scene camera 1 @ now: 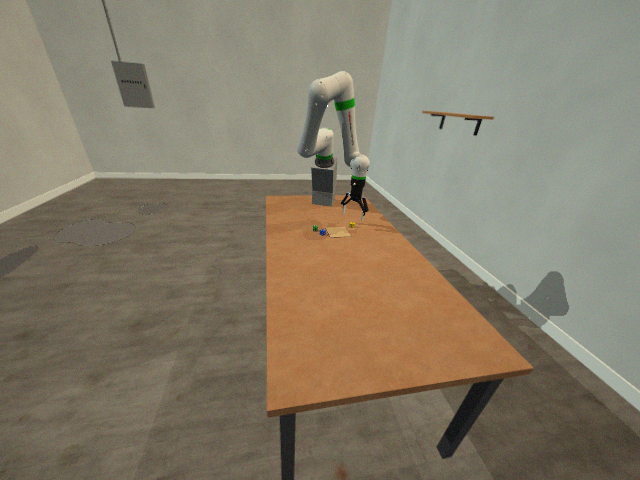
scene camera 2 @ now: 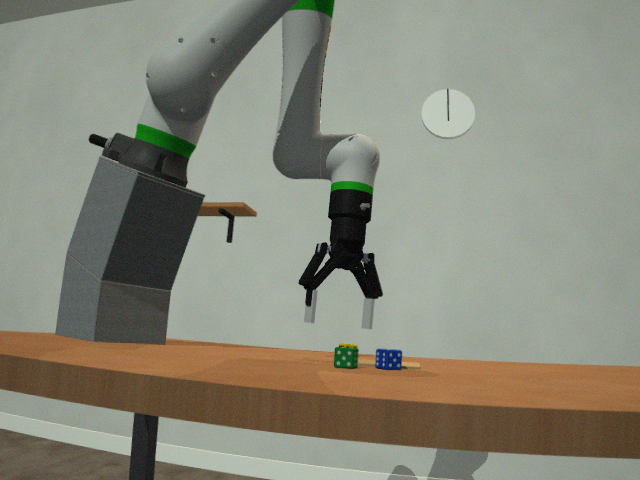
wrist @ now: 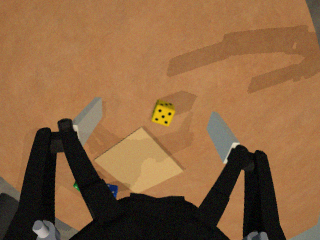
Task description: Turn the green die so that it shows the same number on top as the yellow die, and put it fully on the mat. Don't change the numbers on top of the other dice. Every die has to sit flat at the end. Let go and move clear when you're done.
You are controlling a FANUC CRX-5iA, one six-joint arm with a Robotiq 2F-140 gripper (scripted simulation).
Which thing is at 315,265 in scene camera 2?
My gripper.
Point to a tan mat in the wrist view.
138,161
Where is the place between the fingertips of my gripper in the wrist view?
156,113
